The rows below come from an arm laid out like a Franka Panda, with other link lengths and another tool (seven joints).
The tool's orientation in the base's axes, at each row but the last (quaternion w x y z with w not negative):
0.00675 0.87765 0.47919 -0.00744
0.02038 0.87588 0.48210 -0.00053
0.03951 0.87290 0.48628 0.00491
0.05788 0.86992 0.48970 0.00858
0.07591 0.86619 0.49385 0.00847
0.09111 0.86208 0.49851 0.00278
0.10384 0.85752 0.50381 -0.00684
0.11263 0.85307 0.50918 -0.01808
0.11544 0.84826 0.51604 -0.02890
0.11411 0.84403 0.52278 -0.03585
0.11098 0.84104 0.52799 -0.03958
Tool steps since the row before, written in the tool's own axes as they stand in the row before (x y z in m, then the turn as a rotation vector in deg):
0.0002 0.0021 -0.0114 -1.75 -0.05 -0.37
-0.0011 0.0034 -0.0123 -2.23 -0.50 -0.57
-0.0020 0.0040 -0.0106 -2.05 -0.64 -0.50
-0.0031 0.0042 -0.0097 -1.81 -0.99 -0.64
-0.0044 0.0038 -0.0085 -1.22 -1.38 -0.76
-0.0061 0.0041 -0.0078 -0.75 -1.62 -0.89
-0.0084 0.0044 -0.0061 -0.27 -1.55 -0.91
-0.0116 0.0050 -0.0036 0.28 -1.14 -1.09
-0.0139 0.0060 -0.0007 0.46 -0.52 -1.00
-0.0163 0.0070 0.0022 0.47 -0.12 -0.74
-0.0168 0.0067 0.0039 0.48 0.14 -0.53
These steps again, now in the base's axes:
0.0019 -0.0008 0.0114 -0.99 -1.44 0.40
0.0021 -0.0023 0.0124 -1.63 -1.60 0.60
0.0018 -0.0031 0.0109 -1.65 -1.37 0.51
0.0013 -0.0039 0.0102 -1.83 -0.98 0.60
0.0002 -0.0046 0.0092 -1.87 -0.26 0.63
-0.0003 -0.0060 0.0089 -1.85 0.28 0.68
-0.0009 -0.0082 0.0077 -1.56 0.67 0.66
-0.0015 -0.0116 0.0061 -0.95 0.99 0.82
-0.0012 -0.0146 0.0040 -0.31 0.85 0.81
-0.0010 -0.0177 0.0019 0.06 0.63 0.62
-0.0012 -0.0185 0.0003 0.31 0.48 0.45

